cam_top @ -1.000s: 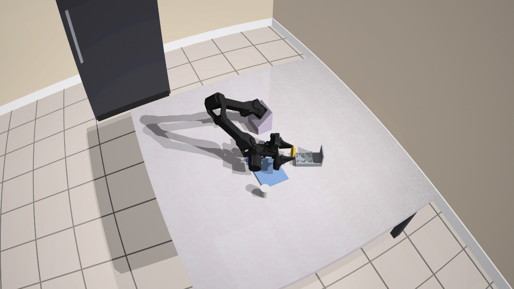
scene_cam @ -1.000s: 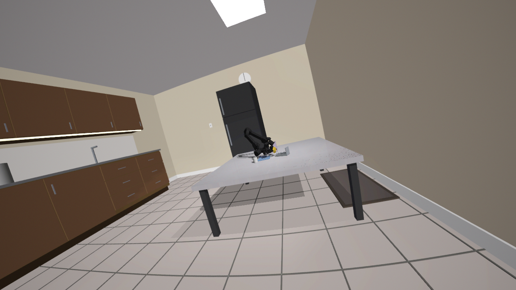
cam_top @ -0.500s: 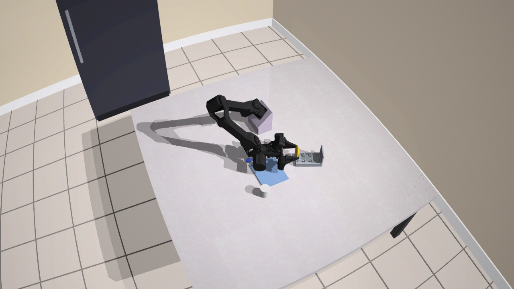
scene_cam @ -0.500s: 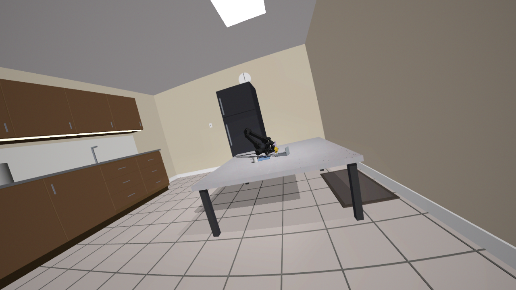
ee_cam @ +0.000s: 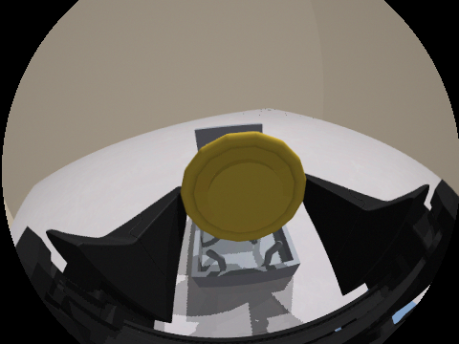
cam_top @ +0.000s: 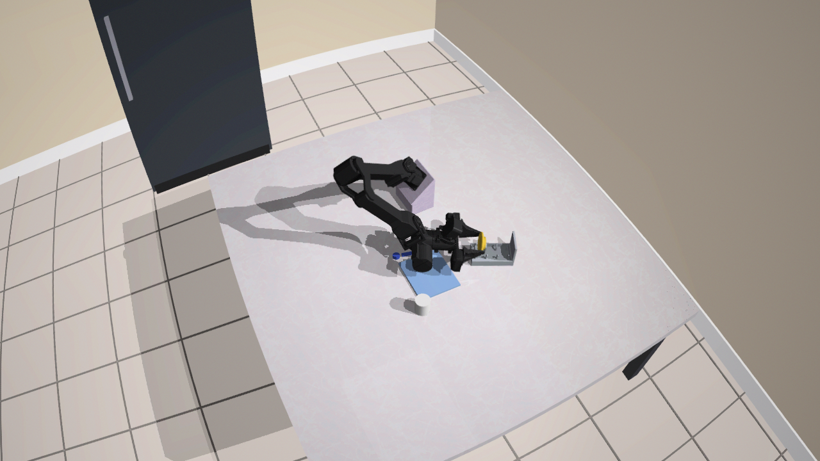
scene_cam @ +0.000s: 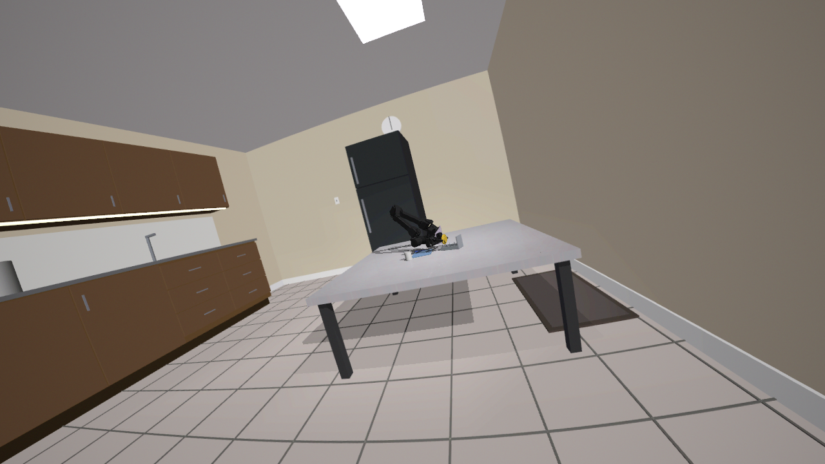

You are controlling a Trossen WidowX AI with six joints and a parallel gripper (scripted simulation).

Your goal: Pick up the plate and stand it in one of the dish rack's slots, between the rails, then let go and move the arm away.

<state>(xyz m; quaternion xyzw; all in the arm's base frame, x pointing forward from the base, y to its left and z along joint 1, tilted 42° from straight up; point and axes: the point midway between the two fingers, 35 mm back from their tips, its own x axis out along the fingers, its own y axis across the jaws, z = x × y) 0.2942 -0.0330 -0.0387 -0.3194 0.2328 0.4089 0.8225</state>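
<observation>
My gripper tip is 4 cm above the grey dish rack, 3 cm to the right of it and 2 cm short of it. Also, from my gripper tip: blue spoon 19 cm to the right, 14 cm behind, 6 cm below; yellow plate 1 cm to the right; blue mat 17 cm to the right, 6 cm below, 3 cm behind.
</observation>
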